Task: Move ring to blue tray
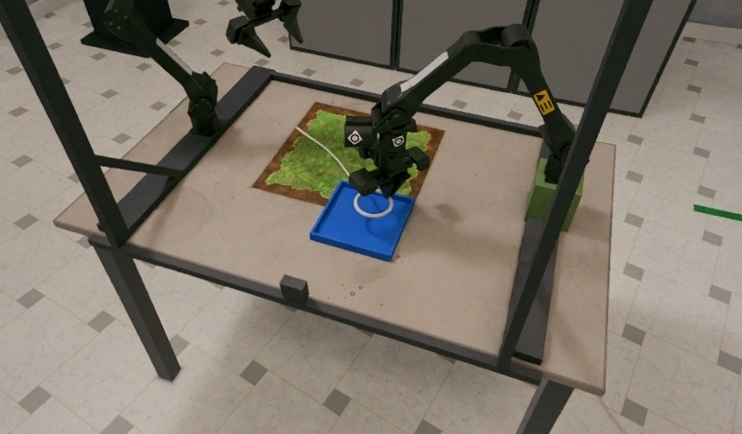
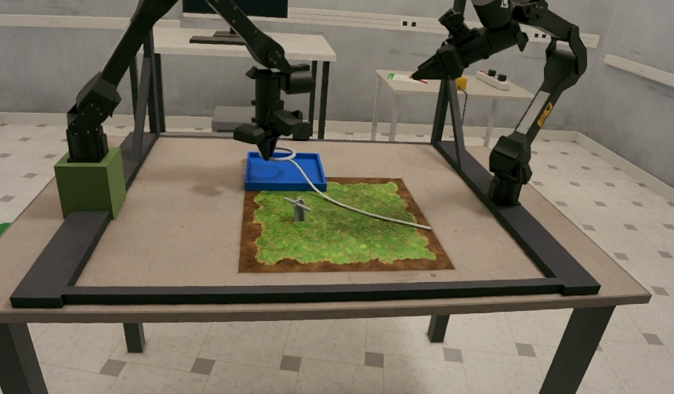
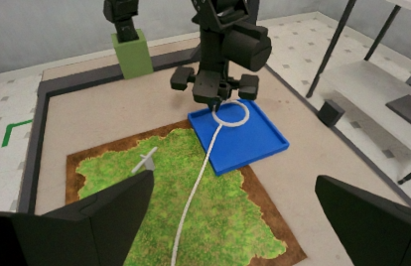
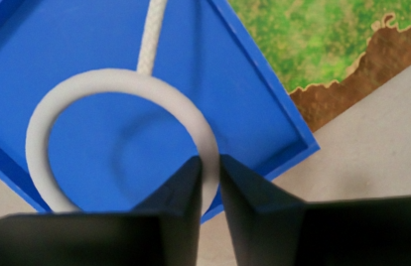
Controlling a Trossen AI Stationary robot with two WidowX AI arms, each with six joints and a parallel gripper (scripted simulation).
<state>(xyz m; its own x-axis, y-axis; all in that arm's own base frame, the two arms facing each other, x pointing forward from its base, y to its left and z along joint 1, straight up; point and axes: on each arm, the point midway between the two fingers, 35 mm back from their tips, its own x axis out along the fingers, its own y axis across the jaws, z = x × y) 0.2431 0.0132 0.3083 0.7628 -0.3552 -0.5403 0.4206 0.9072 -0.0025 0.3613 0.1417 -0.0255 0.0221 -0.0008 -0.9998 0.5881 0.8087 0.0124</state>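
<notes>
My right hand is 30 mm past the pale grey ring, 30 mm to the right of it and 30 mm above it. Round my right hand: green grass mat (180 mm ahead, 140 mm to the left, 100 mm below); short grey stake (190 mm ahead, 60 mm to the left, 70 mm below); blue tray (40 mm behind, 40 mm to the left, 80 mm below).
</notes>
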